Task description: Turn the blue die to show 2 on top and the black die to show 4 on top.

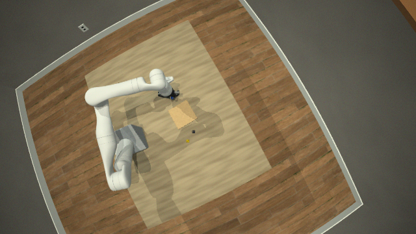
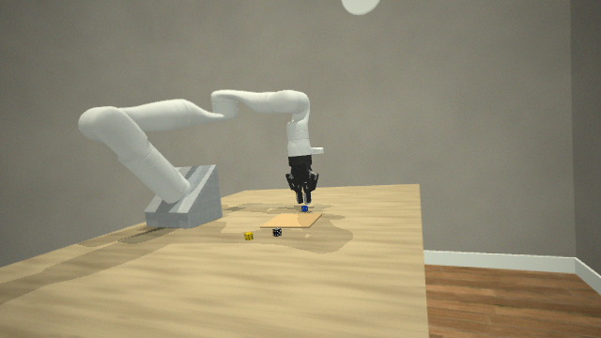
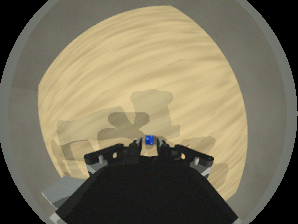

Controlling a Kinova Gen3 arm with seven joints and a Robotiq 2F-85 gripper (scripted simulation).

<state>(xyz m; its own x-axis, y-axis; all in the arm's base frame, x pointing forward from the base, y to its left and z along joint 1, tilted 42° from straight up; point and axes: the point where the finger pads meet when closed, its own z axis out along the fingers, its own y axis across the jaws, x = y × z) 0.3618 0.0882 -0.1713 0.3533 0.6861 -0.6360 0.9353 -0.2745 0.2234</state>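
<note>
My gripper is now 30 mm above the blue die. The rest, counted from my hand: black die: 260 mm to the right, 40 mm ahead, 30 mm below; then tan mat: 130 mm to the right, 40 mm below, 20 mm ahead; then yellow die: 300 mm to the right, 30 mm below, 10 mm behind.
</note>
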